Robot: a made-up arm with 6 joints.
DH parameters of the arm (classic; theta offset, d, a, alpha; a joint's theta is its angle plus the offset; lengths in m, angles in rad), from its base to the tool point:
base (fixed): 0.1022 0 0.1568 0
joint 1: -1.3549 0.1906 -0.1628 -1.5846
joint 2: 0 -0.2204 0.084 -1.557
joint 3: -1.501 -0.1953 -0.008 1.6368
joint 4: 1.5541 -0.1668 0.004 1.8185
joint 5: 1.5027 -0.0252 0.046 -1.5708
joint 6: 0 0 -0.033 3.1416
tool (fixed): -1.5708 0.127 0 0
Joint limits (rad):
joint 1: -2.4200..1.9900
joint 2: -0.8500..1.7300
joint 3: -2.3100..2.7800
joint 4: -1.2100..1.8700
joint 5: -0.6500..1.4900
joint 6: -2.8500..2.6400
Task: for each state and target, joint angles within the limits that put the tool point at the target. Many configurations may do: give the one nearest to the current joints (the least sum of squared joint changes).
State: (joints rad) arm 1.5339 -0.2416 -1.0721 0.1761 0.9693 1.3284
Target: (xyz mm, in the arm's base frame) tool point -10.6 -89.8 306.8
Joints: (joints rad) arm 1.0151 -0.3867 -1.4356 -0.1023 0.5476 1.3078
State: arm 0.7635 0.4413 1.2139 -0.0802 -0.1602 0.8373
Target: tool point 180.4 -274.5 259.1
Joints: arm 1.1748 0.0517 0.8733 -0.4545 0.1313 0.9406
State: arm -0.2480 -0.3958 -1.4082 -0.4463 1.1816 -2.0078
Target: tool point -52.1 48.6 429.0
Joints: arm -0.1517 -0.1407 -1.5440 -0.4294 1.4900 -2.0604
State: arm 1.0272 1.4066 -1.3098 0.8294 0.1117 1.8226
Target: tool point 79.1 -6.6 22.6
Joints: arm 0.8004 1.4510 -1.6841 0.8024 -0.3444 1.7185
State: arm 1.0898 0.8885 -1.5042 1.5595 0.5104 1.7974
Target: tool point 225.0 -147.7 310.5
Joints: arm 1.1440 0.2952 -1.5664 1.8176 0.4425 1.7953
